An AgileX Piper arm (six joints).
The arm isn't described. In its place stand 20 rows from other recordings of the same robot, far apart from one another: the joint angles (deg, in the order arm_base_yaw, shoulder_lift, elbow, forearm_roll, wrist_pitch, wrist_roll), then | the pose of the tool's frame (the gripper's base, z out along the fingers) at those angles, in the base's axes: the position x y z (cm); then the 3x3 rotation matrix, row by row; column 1 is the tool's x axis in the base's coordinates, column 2 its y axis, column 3 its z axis.
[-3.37, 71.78, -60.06, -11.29, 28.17, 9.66] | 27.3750 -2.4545 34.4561; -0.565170 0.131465 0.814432; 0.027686 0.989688 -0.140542; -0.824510 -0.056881 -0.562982
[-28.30, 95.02, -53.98, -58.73, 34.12, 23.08] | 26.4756 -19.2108 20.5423; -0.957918 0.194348 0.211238; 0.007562 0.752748 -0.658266; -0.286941 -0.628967 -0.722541
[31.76, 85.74, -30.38, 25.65, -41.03, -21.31] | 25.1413 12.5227 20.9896; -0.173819 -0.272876 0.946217; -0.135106 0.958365 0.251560; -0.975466 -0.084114 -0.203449
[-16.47, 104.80, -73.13, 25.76, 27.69, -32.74] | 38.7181 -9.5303 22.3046; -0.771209 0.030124 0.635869; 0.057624 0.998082 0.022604; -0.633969 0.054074 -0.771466
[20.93, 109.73, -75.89, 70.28, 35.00, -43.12] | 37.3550 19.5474 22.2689; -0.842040 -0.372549 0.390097; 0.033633 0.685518 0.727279; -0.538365 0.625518 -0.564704
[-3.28, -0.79, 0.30, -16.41, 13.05, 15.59] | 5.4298 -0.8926 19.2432; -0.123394 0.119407 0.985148; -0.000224 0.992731 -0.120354; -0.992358 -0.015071 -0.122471
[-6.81, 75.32, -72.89, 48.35, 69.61, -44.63] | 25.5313 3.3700 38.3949; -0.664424 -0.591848 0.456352; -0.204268 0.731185 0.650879; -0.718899 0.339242 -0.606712
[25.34, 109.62, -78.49, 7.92, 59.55, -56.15] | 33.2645 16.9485 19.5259; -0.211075 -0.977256 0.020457; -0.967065 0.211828 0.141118; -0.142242 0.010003 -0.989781
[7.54, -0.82, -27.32, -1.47, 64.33, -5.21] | -0.6805 -0.3023 26.5939; -0.499307 -0.163288 0.850899; -0.168821 0.981593 0.089304; -0.849818 -0.099060 -0.517683
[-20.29, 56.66, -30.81, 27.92, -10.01, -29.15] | 19.2451 -7.9048 29.2591; -0.206437 0.414720 0.886223; 0.046800 0.908881 -0.414422; -0.977340 -0.044077 -0.207036
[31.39, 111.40, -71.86, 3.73, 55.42, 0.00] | 30.3194 19.0708 15.6897; -0.872291 -0.488268 -0.026512; -0.488987 0.871047 0.046569; 0.000355 0.053585 -0.998563
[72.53, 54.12, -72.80, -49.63, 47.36, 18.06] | 9.6819 13.7745 48.0319; 0.162966 -0.606394 0.778286; -0.447729 0.657480 0.606019; -0.879193 -0.447221 -0.164353
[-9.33, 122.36, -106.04, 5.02, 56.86, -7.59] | 46.2725 -6.9266 22.9002; -0.923552 0.056966 0.379218; 0.066447 0.997718 0.011949; -0.377672 0.036233 -0.925230
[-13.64, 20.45, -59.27, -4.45, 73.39, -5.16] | -0.7852 -0.5057 40.2598; -0.509305 0.242491 0.825716; 0.008591 0.960866 -0.276881; -0.860543 -0.133923 -0.491457
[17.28, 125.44, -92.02, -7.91, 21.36, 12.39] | 46.4565 13.9741 16.1457; -0.747595 -0.201037 0.632997; -0.141091 0.979406 0.144421; -0.648995 0.018658 -0.760564
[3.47, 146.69, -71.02, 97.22, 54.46, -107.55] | 38.2076 9.6763 -3.0365; -0.827378 -0.508028 0.239485; -0.104325 0.557992 0.823262; -0.551871 0.656165 -0.514671
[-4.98, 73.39, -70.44, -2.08, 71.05, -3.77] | 23.7516 -2.3832 35.0680; -0.934883 0.026630 0.353955; 0.003700 0.997859 -0.065300; -0.354936 -0.059739 -0.932980
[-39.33, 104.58, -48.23, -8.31, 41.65, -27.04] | 20.9462 -18.2926 11.3998; -0.990160 0.100686 -0.097191; 0.105390 0.993433 -0.044541; 0.092068 -0.054345 -0.994269
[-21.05, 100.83, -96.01, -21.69, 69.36, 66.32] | 33.7730 -16.3705 33.6842; -0.062559 0.976288 0.207241; 0.879821 0.151976 -0.450353; -0.471170 0.154162 -0.868466
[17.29, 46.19, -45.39, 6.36, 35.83, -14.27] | 14.9387 5.2680 34.6398; -0.436824 -0.423871 0.793422; -0.301380 0.900009 0.314886; -0.847558 -0.101572 -0.520892
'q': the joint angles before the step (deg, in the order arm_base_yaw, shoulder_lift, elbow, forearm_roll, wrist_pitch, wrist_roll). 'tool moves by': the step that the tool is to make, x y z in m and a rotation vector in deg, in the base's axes. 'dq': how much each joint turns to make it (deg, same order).
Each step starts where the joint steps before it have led.
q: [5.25 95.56 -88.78 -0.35 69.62 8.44]
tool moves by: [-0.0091 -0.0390 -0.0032 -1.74 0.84 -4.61]
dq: [-6.19 -1.92 3.02 -1.21 -0.22 -1.61]
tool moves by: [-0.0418 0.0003 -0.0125 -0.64 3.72 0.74]
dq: [0.08 -7.36 10.97 -0.52 0.08 -0.65]
